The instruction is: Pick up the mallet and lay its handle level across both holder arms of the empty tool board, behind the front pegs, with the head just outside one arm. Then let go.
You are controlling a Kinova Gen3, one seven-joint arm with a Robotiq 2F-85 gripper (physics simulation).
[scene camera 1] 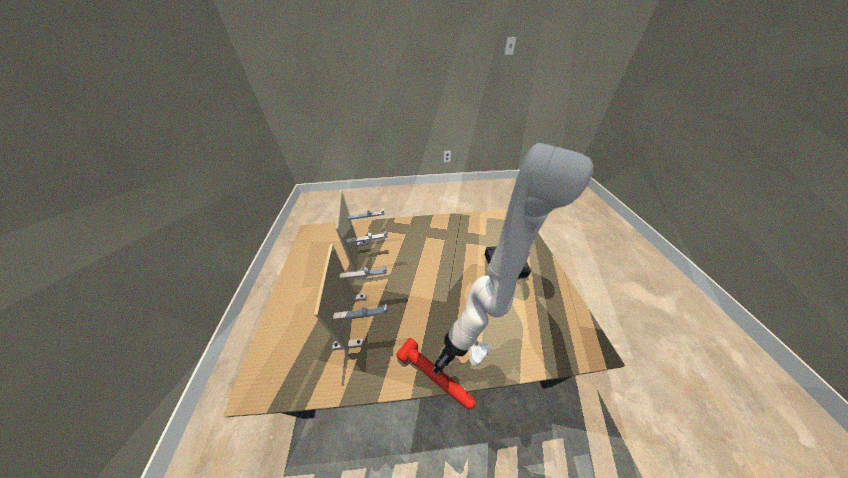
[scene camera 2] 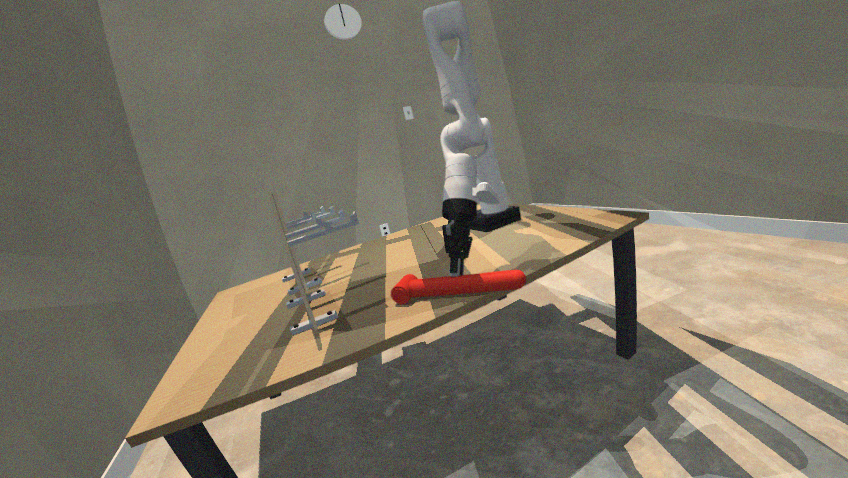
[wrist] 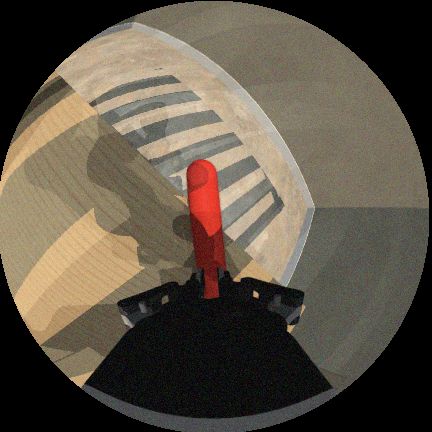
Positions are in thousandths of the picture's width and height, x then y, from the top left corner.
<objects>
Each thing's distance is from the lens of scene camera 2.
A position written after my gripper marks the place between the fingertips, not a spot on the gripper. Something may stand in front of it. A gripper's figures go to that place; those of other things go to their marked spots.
my gripper (scene camera 2: 538, 578): 69 cm
red mallet (scene camera 2: 483, 599): 71 cm
</objects>
